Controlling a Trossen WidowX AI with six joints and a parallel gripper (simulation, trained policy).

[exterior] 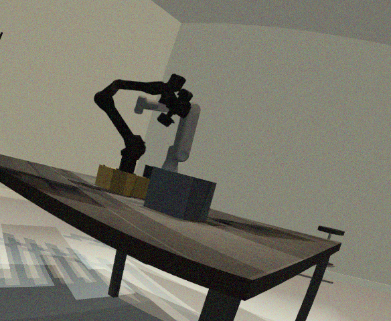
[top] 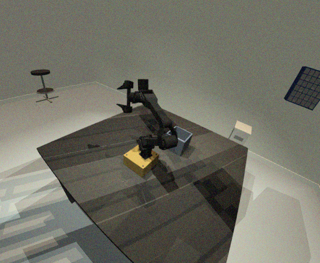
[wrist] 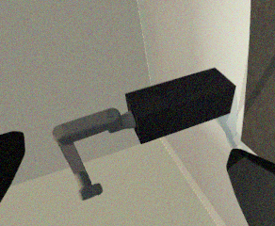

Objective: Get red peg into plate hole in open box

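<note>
The red peg is 190 mm ahead of my gripper tip, 120 mm to the right of it and 360 mm below it. The rest, counted from my gripper tip: light plate (390 mm ahead, 280 mm to the right, 350 mm below).
</note>
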